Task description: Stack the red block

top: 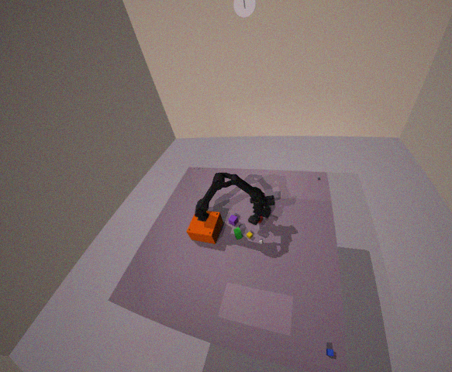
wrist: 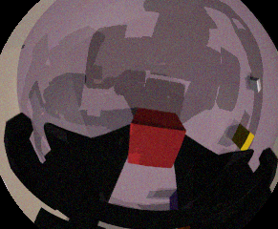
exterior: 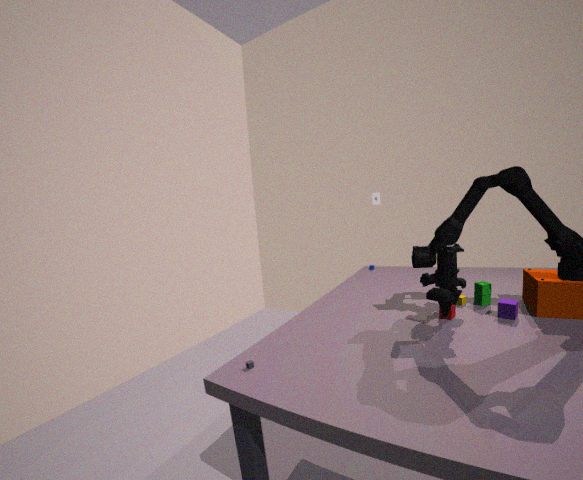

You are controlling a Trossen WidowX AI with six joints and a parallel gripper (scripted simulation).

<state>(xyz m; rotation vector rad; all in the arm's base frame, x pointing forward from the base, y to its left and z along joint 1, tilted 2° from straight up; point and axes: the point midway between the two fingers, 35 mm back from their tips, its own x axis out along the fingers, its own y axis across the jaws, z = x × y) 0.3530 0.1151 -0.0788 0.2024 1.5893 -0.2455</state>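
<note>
Right now the yellow block is 140 mm to the right of my gripper tip, 40 mm behind it and 10 mm above it. Round my gripper tip: red block (10 mm above); then small grey cube (480 mm to the left, 400 mm ahead); then purple block (170 mm behind, 50 mm to the right, 20 mm above).
</note>
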